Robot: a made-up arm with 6 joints.
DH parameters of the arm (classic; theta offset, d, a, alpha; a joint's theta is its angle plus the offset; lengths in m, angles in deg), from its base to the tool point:
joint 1: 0 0.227 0 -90
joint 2: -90 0 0.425 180
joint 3: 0 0 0 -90
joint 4: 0 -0.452 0 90
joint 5: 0 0.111 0 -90
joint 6: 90 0 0 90
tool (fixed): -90 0 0 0
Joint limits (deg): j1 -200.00..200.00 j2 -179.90..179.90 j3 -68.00..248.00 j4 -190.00..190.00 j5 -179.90..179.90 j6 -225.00..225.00
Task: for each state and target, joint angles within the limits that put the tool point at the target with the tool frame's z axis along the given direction. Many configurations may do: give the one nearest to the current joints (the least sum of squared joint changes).
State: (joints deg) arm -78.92 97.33 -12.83 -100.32 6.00 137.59
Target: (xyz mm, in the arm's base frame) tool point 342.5 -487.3 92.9 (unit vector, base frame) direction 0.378 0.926 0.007
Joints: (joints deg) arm -49.99 53.36 8.73 -62.65 -19.82 173.11
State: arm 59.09 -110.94 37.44 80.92 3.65 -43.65
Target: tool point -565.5 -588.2 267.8 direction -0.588 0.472 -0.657
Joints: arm 45.64 -111.72 29.31 86.44 24.43 -30.63
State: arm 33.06 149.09 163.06 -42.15 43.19 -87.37
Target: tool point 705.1 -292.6 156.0 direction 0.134 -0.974 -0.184
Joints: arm -14.34 126.56 153.05 -11.28 59.76 -106.82
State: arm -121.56 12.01 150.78 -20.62 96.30 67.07
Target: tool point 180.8 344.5 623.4 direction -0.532 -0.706 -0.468
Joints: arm -130.67 10.51 201.81 -38.06 59.12 25.72
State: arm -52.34 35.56 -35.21 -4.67 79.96 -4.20
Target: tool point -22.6 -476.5 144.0 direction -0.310 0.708 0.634
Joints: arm -79.55 39.79 -22.15 -11.86 109.40 -14.36
